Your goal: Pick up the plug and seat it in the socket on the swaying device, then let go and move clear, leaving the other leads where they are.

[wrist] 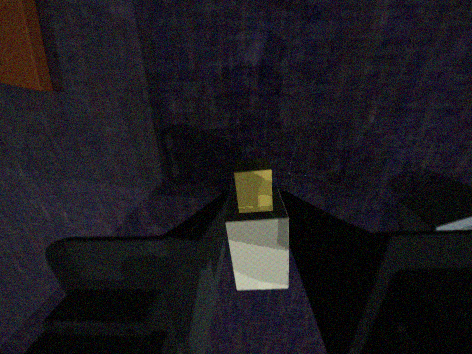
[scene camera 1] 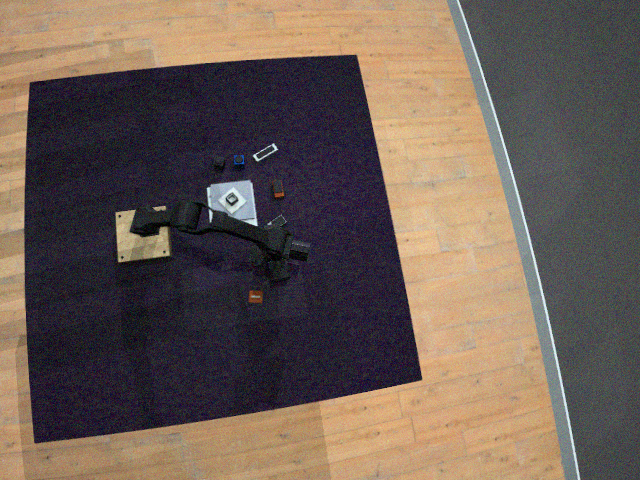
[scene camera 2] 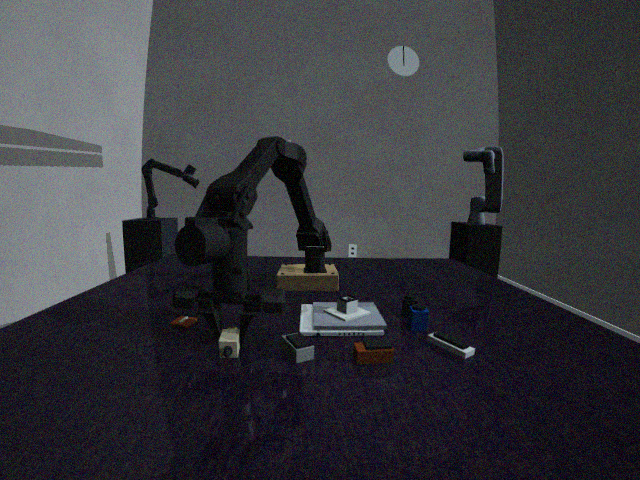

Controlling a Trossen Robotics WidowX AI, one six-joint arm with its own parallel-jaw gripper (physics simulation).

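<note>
The plug (scene camera 2: 229, 345) (wrist: 260, 255) is a cream block with a yellow end, low over the dark mat. My gripper (scene camera 2: 230, 330) (wrist: 254, 198) is shut on the plug, with one dark finger against each side. In scene camera 1 the arm hides the plug. The socket (scene camera 1: 231, 197) (scene camera 2: 347, 304) is a small block with a dark opening, on a white plate turned diagonally on the grey-white device (scene camera 1: 248, 187) (scene camera 2: 369, 324). The device stands to the right of the gripper in scene camera 2. A pale corner of something shows at the right edge of the wrist view.
An orange block (scene camera 1: 255, 296) (scene camera 2: 184, 321) (wrist: 17, 45) lies to one side of the gripper. Around the device lie a grey-white piece (scene camera 2: 303, 352), an orange-and-black piece (scene camera 1: 278, 190) (scene camera 2: 373, 354), a blue block (scene camera 1: 238, 160) (scene camera 2: 419, 319), a black block (scene camera 1: 219, 163) and a long white piece (scene camera 1: 265, 151) (scene camera 2: 467, 352).
</note>
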